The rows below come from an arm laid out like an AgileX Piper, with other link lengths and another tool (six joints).
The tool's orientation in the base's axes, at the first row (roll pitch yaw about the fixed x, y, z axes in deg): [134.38 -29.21 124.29]
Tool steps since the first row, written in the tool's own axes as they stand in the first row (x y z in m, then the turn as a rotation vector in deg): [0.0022 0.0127 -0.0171 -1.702 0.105 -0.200]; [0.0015 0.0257 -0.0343 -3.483 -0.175 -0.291]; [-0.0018 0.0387 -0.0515 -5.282 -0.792 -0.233]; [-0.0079 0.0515 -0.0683 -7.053 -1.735 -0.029]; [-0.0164 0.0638 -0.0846 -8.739 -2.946 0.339]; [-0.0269 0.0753 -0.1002 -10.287 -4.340 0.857]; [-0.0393 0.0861 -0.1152 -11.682 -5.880 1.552]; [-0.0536 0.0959 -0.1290 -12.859 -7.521 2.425]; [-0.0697 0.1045 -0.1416 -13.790 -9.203 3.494]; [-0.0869 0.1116 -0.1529 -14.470 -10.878 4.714]
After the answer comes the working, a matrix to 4 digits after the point.
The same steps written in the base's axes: [0.0019 -0.0088 0.0194 0.839 -1.353 -0.643]; [0.0055 -0.0197 0.0377 1.461 -2.729 -1.631]; [0.0103 -0.0325 0.0547 1.891 -4.052 -2.930]; [0.0166 -0.0470 0.0700 2.113 -5.290 -4.507]; [0.0238 -0.0630 0.0834 2.151 -6.382 -6.309]; [0.0316 -0.0800 0.0950 2.039 -7.291 -8.251]; [0.0401 -0.0981 0.1049 1.809 -7.984 -10.317]; [0.0492 -0.1168 0.1124 1.465 -8.409 -12.448]; [0.0588 -0.1361 0.1176 1.046 -8.527 -14.604]; [0.0683 -0.1555 0.1206 0.569 -8.359 -16.725]
The tool's axes in the first row as the columns of a matrix, in the base's axes (rounded; the answer above uses it unrounded):
[-0.4917 0.7744 0.3982]
[0.7211 0.1059 0.6847]
[0.4880 0.6238 -0.6105]

